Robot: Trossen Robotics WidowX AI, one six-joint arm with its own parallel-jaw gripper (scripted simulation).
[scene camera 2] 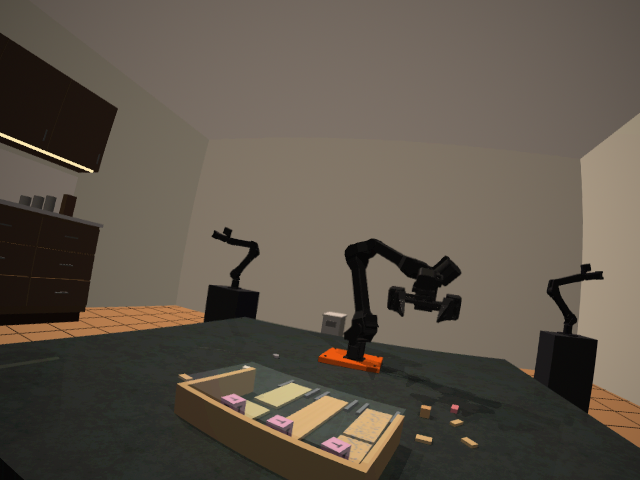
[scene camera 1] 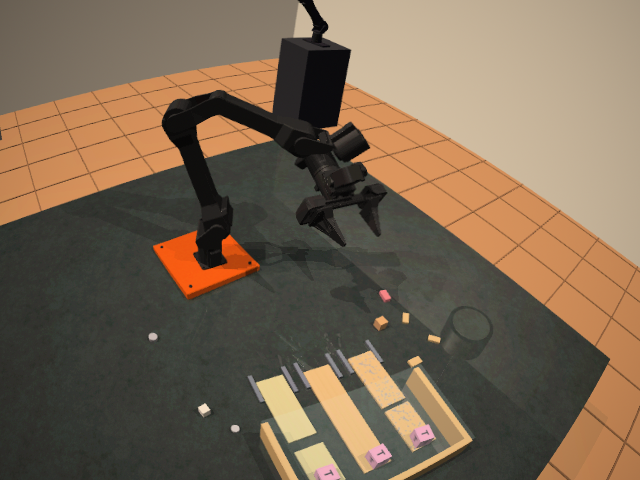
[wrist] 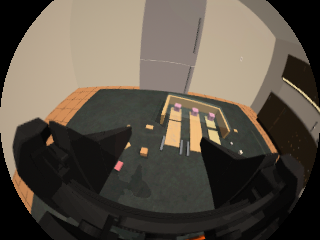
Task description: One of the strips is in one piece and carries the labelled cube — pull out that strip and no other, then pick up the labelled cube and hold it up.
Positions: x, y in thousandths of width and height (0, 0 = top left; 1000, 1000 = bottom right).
Labels:
gripper: scene camera 2 655, 664; scene camera 1 566, 501; wrist 520, 569

